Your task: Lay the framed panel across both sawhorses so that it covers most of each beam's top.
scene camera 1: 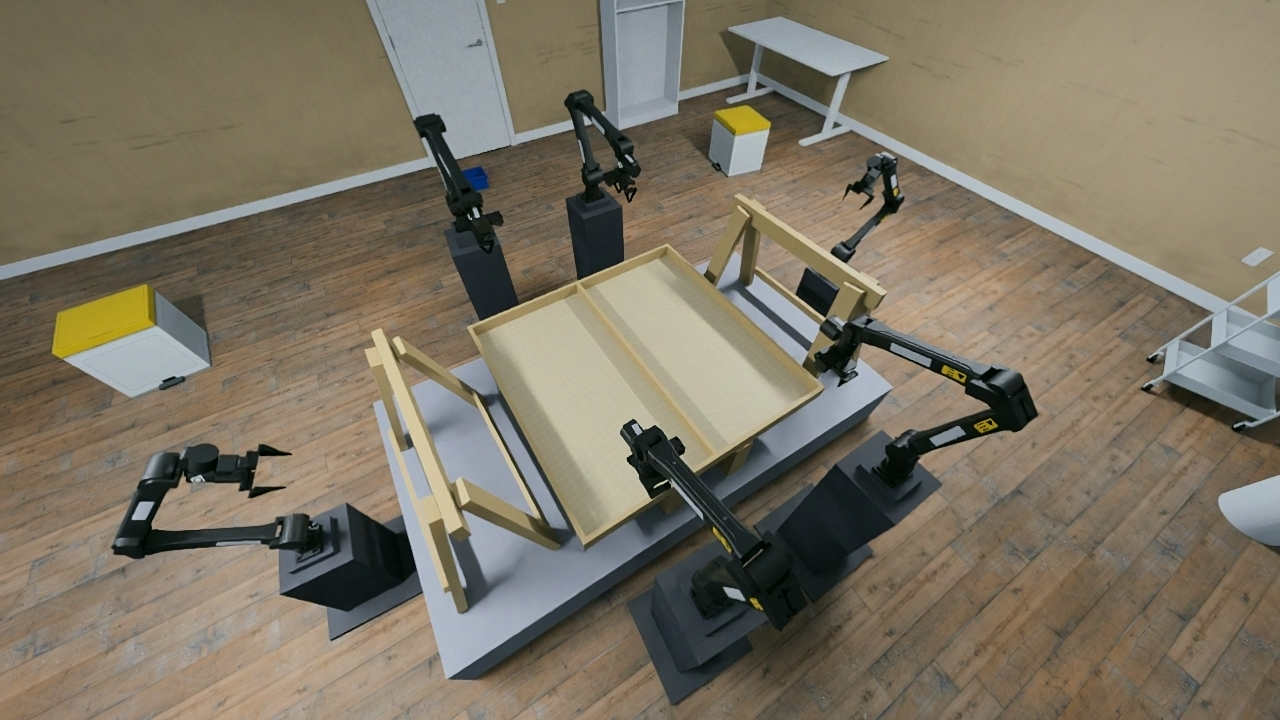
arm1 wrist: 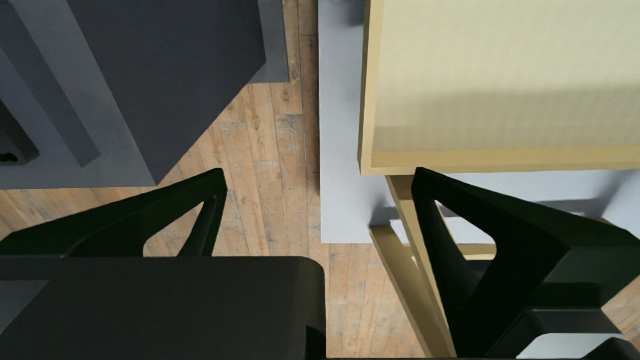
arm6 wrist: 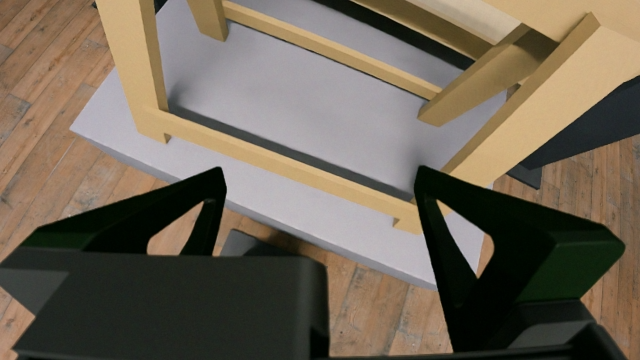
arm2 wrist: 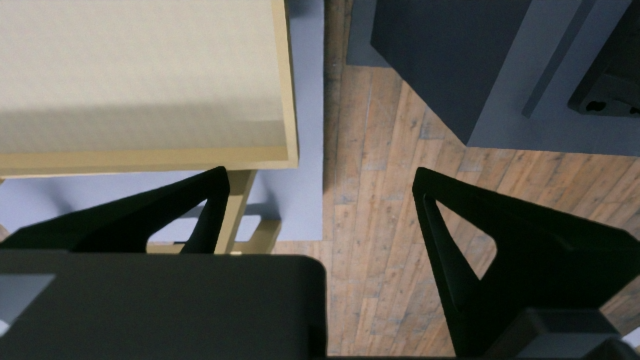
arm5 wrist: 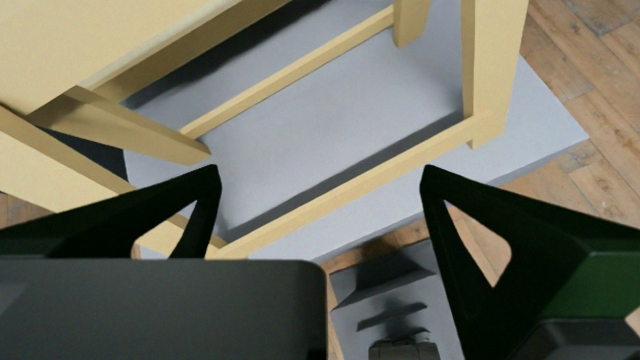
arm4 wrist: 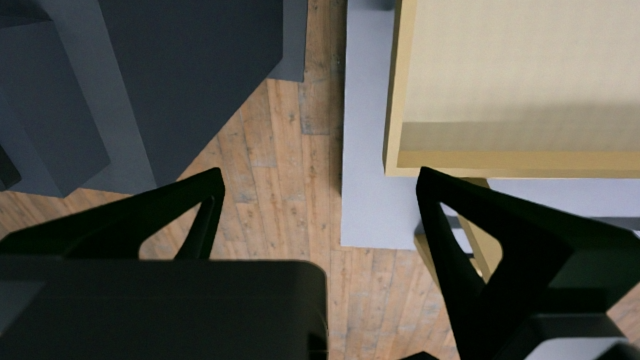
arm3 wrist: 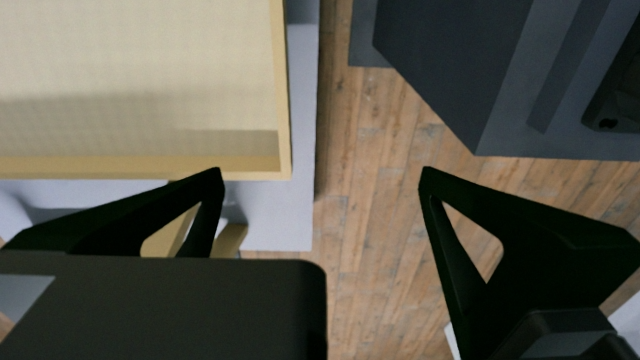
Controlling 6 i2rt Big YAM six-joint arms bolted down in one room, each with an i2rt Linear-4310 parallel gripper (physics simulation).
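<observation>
The framed panel (arm1 wrist: 500,60) (arm2 wrist: 150,60) (arm3 wrist: 140,55) (arm4 wrist: 525,55) (scene camera 1: 572,376) lies flat, open side up, low between the sawhorses and below their beam height. The left sawhorse (scene camera 1: 422,438) and right sawhorse (scene camera 1: 810,246) stand upright at its ends. Sawhorse legs show in the arm5 wrist (arm5 wrist: 490,65) and arm6 wrist (arm6 wrist: 130,65) views. Grippers arm1 (arm1 wrist: 320,172), arm2 (arm2 wrist: 321,172), arm3 (arm3 wrist: 321,172) and arm4 (arm4 wrist: 321,172) are open and empty, above and outside panel corners. Grippers arm5 (arm5 wrist: 321,170) and arm6 (arm6 wrist: 321,172) are open and empty, outside the sawhorses.
A low grey platform (scene camera 1: 519,617) carries the sawhorses. Dark pedestals (scene camera 1: 326,559) (scene camera 1: 597,237) bear arms around it. Yellow-lidded bins (scene camera 1: 102,322) (scene camera 1: 742,120), a blue bin (scene camera 1: 476,178), a white table (scene camera 1: 805,44) and a cart (scene camera 1: 1226,380) stand farther out.
</observation>
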